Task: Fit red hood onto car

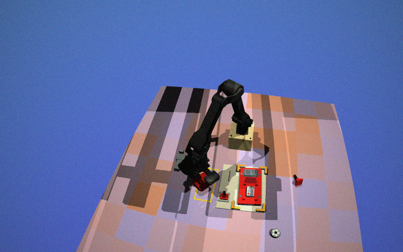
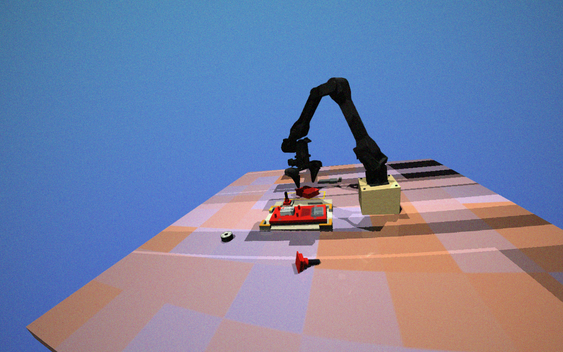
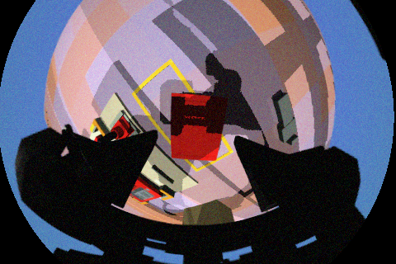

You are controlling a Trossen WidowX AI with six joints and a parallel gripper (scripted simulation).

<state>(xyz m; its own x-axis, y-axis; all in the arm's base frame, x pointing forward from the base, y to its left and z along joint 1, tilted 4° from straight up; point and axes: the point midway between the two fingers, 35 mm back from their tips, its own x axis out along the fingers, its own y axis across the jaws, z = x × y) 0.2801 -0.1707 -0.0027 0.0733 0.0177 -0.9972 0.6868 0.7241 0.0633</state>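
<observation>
Right now my gripper tip is 30 mm above the red hood. Round my gripper tip: grey engine block 50 mm ahead, 230 mm to the left, 20 mm below.
</observation>
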